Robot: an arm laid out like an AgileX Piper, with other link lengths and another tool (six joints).
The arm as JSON. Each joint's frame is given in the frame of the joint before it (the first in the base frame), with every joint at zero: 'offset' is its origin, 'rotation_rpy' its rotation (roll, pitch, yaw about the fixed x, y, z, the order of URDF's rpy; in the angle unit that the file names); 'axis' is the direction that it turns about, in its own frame. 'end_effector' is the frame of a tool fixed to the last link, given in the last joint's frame.
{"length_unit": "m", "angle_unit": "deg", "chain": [
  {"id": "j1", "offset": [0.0, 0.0, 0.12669], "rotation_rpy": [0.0, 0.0, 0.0], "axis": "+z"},
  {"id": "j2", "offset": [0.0, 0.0, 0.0], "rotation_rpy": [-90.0, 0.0, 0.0], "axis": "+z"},
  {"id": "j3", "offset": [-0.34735, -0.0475, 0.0], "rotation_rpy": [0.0, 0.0, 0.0], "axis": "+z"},
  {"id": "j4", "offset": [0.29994, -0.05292, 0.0], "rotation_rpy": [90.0, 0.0, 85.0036], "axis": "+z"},
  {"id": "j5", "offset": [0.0, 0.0, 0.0], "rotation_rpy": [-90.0, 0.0, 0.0], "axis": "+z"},
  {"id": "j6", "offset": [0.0, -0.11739, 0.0], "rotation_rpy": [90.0, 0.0, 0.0], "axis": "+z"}
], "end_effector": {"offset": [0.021, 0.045, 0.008], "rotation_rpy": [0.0, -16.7, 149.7]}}
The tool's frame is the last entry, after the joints.
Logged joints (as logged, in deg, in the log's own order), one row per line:
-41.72 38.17 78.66 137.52 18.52 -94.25
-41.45 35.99 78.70 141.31 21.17 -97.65
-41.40 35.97 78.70 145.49 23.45 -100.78
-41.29 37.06 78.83 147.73 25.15 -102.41
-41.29 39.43 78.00 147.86 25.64 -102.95
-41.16 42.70 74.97 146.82 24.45 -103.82
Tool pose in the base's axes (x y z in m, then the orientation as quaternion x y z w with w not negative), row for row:
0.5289 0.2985 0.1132 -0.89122 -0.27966 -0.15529 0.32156
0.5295 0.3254 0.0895 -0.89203 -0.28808 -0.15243 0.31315
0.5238 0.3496 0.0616 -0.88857 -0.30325 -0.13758 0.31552
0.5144 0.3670 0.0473 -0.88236 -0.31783 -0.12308 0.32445
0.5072 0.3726 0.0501 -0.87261 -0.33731 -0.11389 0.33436
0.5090 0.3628 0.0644 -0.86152 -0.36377 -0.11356 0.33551
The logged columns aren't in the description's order. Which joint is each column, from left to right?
Columns, left to right: j6, j5, j4, j2, j1, j3.
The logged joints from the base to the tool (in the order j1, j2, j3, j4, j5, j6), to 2 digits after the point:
18.52 137.52 -94.25 78.66 38.17 -41.72
21.17 141.31 -97.65 78.70 35.99 -41.45
23.45 145.49 -100.78 78.70 35.97 -41.40
25.15 147.73 -102.41 78.83 37.06 -41.29
25.64 147.86 -102.95 78.00 39.43 -41.29
24.45 146.82 -103.82 74.97 42.70 -41.16

